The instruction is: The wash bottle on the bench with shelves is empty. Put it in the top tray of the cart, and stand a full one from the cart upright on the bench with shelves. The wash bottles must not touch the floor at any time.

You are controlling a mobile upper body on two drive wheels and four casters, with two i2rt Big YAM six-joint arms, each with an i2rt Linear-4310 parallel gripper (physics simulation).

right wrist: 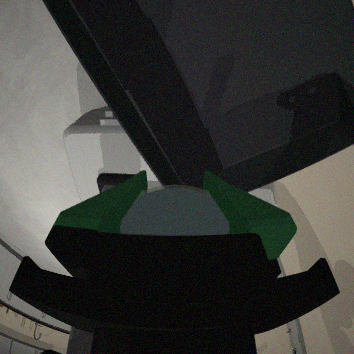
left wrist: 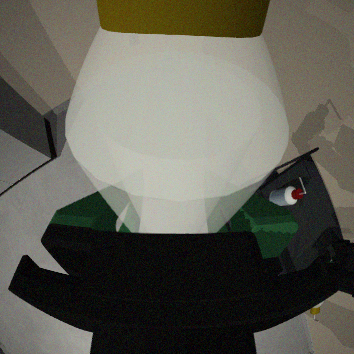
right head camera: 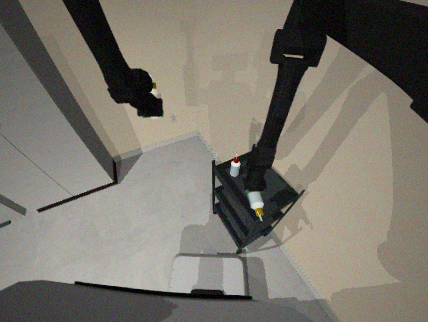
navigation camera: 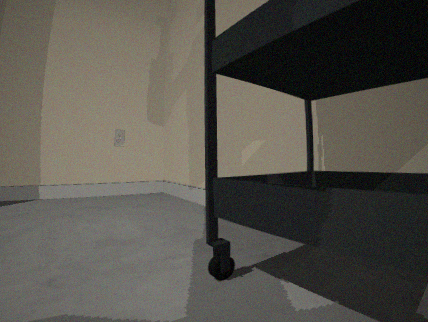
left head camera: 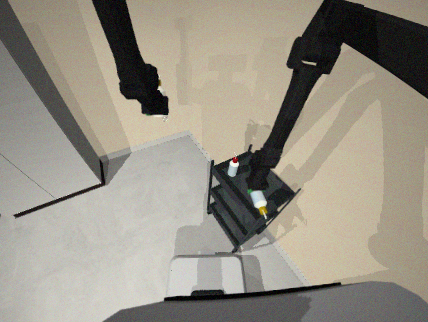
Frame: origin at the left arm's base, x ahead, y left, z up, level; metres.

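Seen in the pictures: left gripper, fingertip midpoint: [left wrist: 173, 176] [right head camera: 158, 112] [left head camera: 161, 111]; right gripper, fingertip midpoint: [right wrist: 174, 177].
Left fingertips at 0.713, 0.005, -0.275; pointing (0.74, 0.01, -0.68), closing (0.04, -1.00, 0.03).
Offsets run from my left fingertips to a thing's middle, as dx, dy, dz. "pt": to the spot under its first point.
My left gripper [left head camera: 157, 113] [right head camera: 153, 114] [left wrist: 173, 176] is shut on a pale, see-through wash bottle {-0.008, -0.004, +0.079} [left head camera: 161, 91] [right head camera: 156, 93] [left wrist: 177, 115] with a yellow cap, held well away from the cart. My right gripper [left head camera: 254, 189] [right head camera: 253, 190] [right wrist: 174, 177] is shut on a yellow-capped wash bottle with a bluish body {-0.290, -0.452, -0.270} [left head camera: 258, 198] [right head camera: 255, 200] [right wrist: 175, 215]. It is over the dark cart [left head camera: 210, 187] [right head camera: 214, 187] [navigation camera: 210, 125], its cap towards the picture's lower right in the head views. A red-capped wash bottle {+0.046, -0.393, -0.386} [left head camera: 233, 168] [right head camera: 235, 168] [left wrist: 282, 196] stands in the top tray.
A large grey cabinet-like block {pt +0.284, +0.952, -0.231} [left head camera: 45, 120] [right head camera: 55, 125] stands at the left. Beige walls meet in a corner behind the cart. A light grey box-like shape [left head camera: 205, 272] [right head camera: 210, 272] shows below the cart. The bench with shelves cannot be made out.
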